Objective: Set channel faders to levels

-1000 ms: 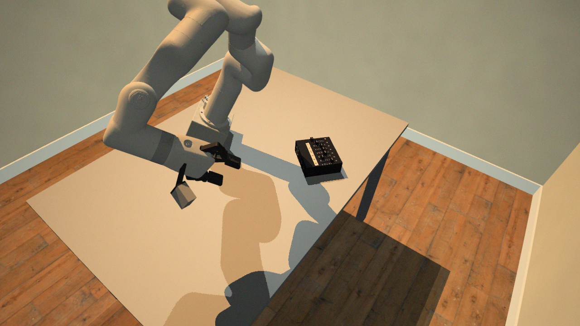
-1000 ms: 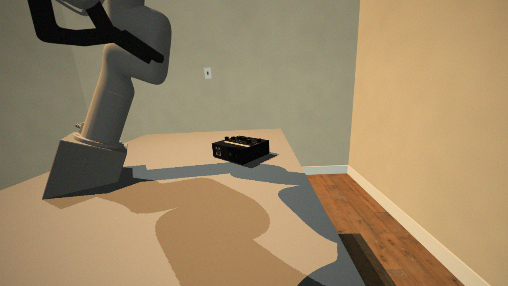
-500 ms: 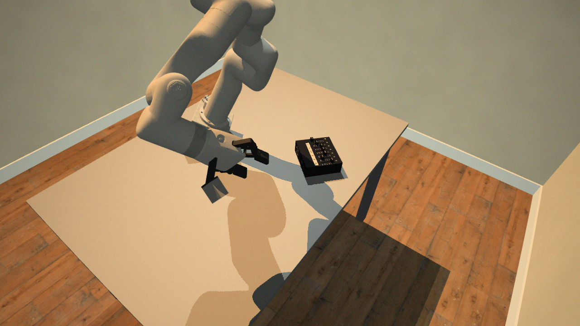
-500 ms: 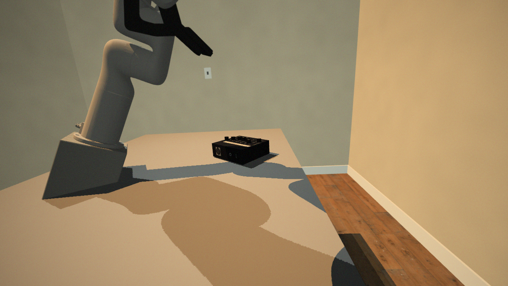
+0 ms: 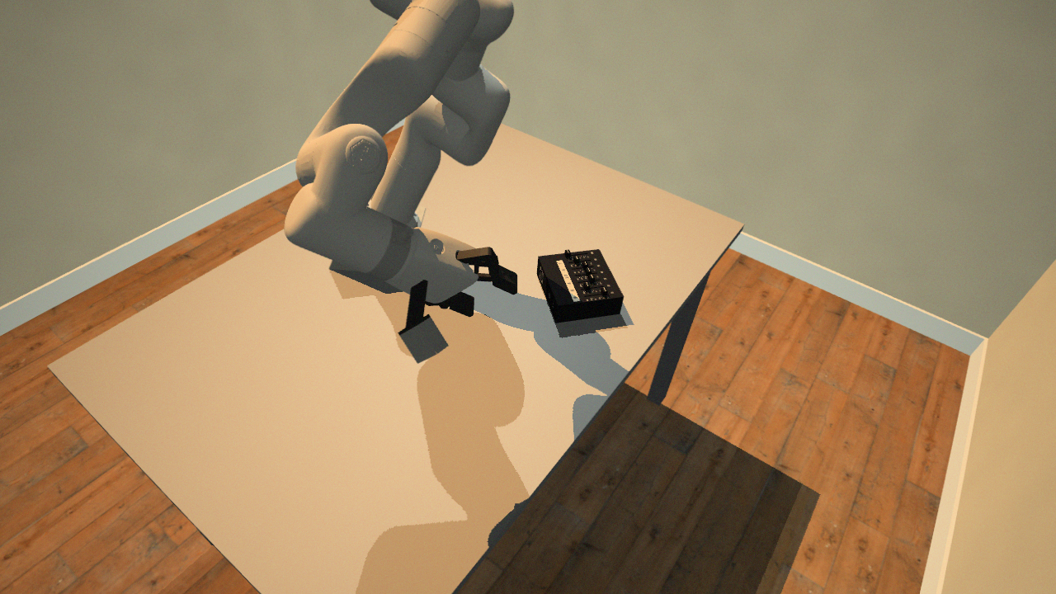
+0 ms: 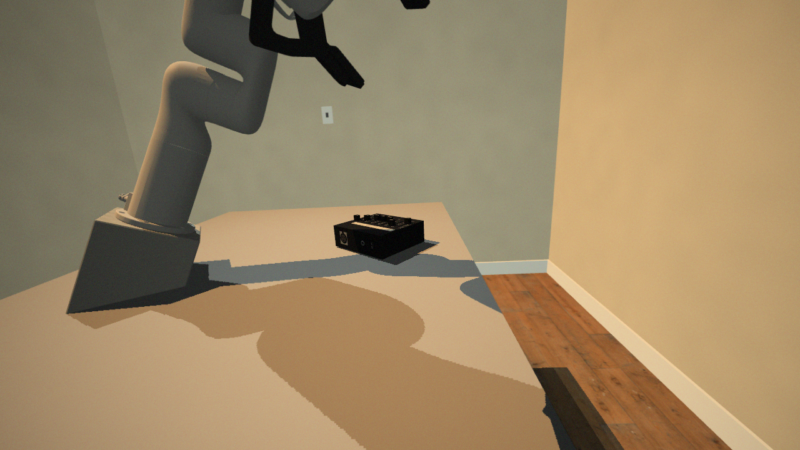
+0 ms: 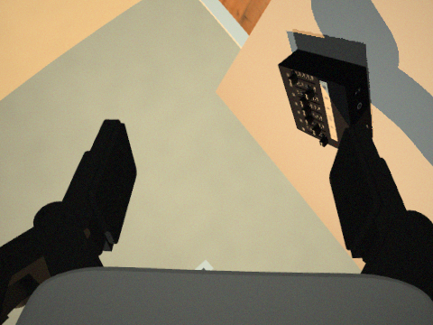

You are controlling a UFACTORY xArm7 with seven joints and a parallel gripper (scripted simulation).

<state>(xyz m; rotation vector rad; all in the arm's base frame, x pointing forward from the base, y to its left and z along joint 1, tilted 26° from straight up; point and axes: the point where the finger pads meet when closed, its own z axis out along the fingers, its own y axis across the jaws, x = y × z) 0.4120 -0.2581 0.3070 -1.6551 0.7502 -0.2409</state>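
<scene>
My gripper is now 12 cm past the channel 4 fader cap, 40 cm to the right of it and 26 cm above it. The rest, counted from my hand: channel 2 fader cap (9 cm behind, 36 cm to the left, 26 cm below); then channel 1 fader cap (6 cm behind, 38 cm to the left, 26 cm below); then channel 3 fader cap (11 cm behind, 38 cm to the left, 26 cm below).
</scene>
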